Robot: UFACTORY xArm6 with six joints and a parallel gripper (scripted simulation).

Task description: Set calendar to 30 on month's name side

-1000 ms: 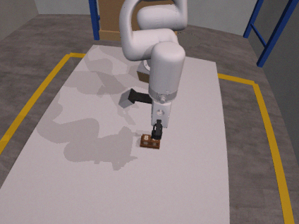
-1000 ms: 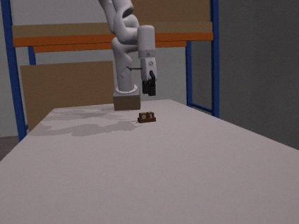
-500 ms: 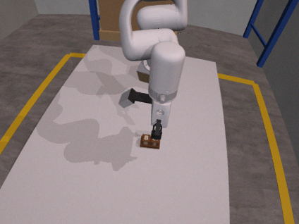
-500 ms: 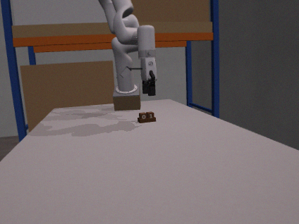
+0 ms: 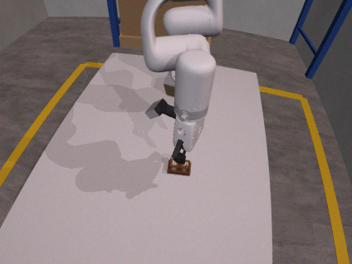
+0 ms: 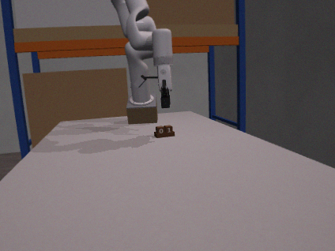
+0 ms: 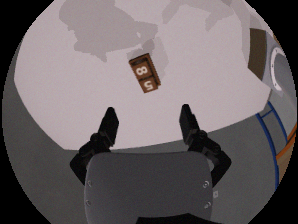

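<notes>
Right now the brown digit cube is 10 cm below my hand. Round my hand: brown calendar tray (12 cm below, 1 cm to the right).
</notes>
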